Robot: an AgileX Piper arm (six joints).
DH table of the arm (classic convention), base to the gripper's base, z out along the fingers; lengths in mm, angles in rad. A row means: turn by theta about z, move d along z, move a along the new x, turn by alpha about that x. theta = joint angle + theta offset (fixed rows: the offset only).
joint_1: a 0, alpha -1.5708, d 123, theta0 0
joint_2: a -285.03, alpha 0, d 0, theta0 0.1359
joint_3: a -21.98, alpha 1.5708, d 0, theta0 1.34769
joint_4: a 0, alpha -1.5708, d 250.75, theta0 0
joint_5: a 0, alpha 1.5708, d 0, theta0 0
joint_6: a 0, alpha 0, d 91, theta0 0
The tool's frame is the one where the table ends.
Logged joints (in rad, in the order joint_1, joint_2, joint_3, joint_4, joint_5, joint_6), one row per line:
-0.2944 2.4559 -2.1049 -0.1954 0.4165 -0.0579
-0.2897 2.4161 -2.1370 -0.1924 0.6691 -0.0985
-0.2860 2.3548 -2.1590 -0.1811 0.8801 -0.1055
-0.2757 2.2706 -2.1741 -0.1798 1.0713 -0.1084
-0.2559 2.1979 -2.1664 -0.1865 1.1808 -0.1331
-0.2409 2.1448 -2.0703 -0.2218 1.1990 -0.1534
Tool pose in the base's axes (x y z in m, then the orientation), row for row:
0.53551 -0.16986 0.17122 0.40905 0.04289 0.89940 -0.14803
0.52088 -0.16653 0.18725 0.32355 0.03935 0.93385 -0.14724
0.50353 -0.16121 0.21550 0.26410 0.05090 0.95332 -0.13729
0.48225 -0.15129 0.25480 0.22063 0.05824 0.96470 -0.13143
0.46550 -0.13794 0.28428 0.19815 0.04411 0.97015 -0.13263
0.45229 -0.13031 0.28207 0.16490 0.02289 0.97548 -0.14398
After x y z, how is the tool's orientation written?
As a quaternion, w x y z.
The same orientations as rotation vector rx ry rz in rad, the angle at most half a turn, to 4 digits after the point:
0.1080 2.2657 -0.3729
0.1032 2.4502 -0.3863
0.1376 2.5768 -0.3711
0.1610 2.6672 -0.3634
0.1234 2.7146 -0.3711
0.0652 2.7794 -0.4102

